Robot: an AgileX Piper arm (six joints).
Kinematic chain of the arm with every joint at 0, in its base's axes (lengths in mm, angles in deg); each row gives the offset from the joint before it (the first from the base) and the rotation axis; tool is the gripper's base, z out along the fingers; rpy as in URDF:
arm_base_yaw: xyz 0 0 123 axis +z
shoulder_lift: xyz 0 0 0 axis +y
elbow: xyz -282.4 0 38.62 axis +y
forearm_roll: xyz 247.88 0 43.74 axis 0.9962 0 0.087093
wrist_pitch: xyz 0 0 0 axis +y
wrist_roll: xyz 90.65 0 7.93 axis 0.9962 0 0.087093
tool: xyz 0 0 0 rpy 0 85 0
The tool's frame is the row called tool.
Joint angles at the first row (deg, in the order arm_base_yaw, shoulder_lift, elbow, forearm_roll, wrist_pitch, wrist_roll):
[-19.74 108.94 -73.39 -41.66 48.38 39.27]
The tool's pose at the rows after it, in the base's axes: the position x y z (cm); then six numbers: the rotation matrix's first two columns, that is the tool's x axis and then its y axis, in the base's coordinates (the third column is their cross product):
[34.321, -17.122, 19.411, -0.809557, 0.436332, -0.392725, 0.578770, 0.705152, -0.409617]
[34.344, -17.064, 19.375, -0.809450, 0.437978, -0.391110, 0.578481, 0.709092, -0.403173]
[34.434, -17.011, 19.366, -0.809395, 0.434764, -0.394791, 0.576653, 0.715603, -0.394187]
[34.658, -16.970, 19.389, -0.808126, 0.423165, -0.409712, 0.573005, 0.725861, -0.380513]
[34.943, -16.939, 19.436, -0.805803, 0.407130, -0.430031, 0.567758, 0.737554, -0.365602]
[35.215, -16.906, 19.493, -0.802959, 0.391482, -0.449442, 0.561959, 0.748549, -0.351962]
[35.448, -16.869, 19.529, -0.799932, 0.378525, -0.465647, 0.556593, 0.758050, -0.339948]
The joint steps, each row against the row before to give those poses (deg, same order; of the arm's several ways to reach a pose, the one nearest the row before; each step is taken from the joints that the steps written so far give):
[-0.06 0.00 0.00 0.62 0.23 -0.34]
[0.00 0.00 0.01 0.56 -0.17 -0.33]
[-0.01 -0.02 -0.01 0.46 -0.60 -0.37]
[0.00 -0.03 0.00 0.17 -1.45 -0.24]
[0.00 -0.02 0.00 -0.02 -1.83 -0.16]
[0.00 -0.02 -0.01 -0.05 -1.75 -0.15]
[0.00 0.00 0.00 0.00 -1.50 -0.14]

